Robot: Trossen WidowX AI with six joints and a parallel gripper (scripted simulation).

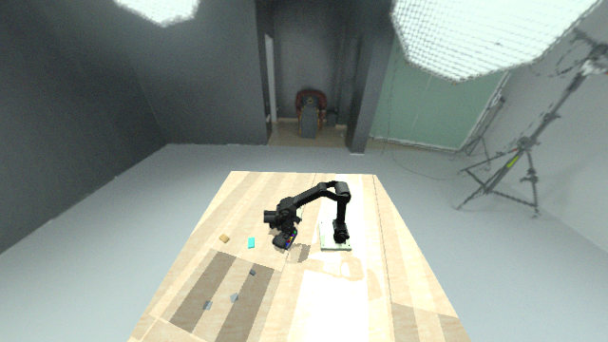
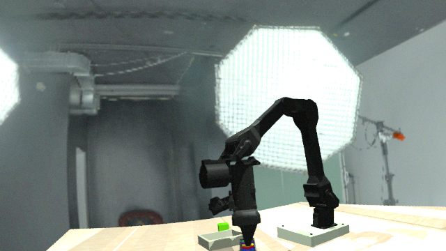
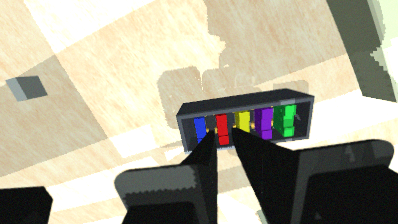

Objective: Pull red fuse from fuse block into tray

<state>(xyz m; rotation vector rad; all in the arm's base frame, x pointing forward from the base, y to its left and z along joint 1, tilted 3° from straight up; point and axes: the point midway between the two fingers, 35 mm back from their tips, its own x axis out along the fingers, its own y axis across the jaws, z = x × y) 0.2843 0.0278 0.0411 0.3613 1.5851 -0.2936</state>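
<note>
The pale tray is 200 mm to the right of my gripper tip and 40 mm below it.
</note>
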